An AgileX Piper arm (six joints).
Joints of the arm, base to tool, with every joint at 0 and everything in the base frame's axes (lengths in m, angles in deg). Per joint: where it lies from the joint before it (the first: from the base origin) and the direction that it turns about. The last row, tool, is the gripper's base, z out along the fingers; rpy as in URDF.
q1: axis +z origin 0 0 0.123
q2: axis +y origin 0 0 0
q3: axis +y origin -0.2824 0 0.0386
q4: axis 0.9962 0 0.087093 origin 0.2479 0 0.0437
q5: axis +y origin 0 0 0
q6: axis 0.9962 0 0.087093 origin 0.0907 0 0.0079
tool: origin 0 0 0 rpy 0 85.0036 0
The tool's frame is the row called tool.
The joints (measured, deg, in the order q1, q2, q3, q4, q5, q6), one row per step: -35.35, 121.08, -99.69, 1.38, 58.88, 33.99; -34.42, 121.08, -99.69, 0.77, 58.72, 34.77; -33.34, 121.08, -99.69, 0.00, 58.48, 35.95; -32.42, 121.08, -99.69, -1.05, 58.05, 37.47; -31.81, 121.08, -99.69, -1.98, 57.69, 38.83; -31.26, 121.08, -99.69, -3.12, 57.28, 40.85; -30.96, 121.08, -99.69, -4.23, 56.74, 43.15; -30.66, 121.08, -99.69, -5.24, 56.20, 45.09; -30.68, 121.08, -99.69, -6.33, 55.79, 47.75; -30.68, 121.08, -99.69, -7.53, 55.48, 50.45; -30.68, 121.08, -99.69, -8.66, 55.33, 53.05; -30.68, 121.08, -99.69, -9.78, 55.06, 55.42; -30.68, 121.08, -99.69, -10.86, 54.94, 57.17; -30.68, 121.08, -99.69, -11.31, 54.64, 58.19; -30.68, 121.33, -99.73, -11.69, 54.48, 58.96
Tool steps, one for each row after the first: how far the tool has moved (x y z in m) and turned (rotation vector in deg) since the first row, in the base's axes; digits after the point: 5 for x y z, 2 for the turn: 0.00387, 0.00517, 0.00005, -0.40, 0.10, 0.35; 0.00830, 0.01113, 0.00014, -0.89, 0.15, 0.50; 0.01202, 0.01564, 0.00033, -1.64, 0.11, 0.25; 0.01440, 0.01834, 0.00052, -2.29, 0.06, -0.17; 0.01645, 0.02039, 0.00077, -2.99, -0.05, -1.23; 0.01767, 0.02072, 0.00110, -3.67, -0.38, -2.79; 0.01898, 0.02119, 0.00146, -4.34, -0.74, -4.02; 0.01876, 0.01952, 0.00179, -4.85, -1.10, -6.23; 0.01843, 0.01794, 0.00212, -5.41, -1.38, -8.42; 0.01794, 0.01655, 0.00240, -5.87, -1.57, -10.53; 0.01763, 0.01510, 0.00275, -6.42, -1.86, -12.41; 0.01715, 0.01380, 0.00306, -7.03, -1.94, -13.71; 0.01729, 0.01311, 0.00331, -7.30, -2.28, -14.50; 0.01770, 0.01234, 0.00169, -7.44, -2.27, -15.07
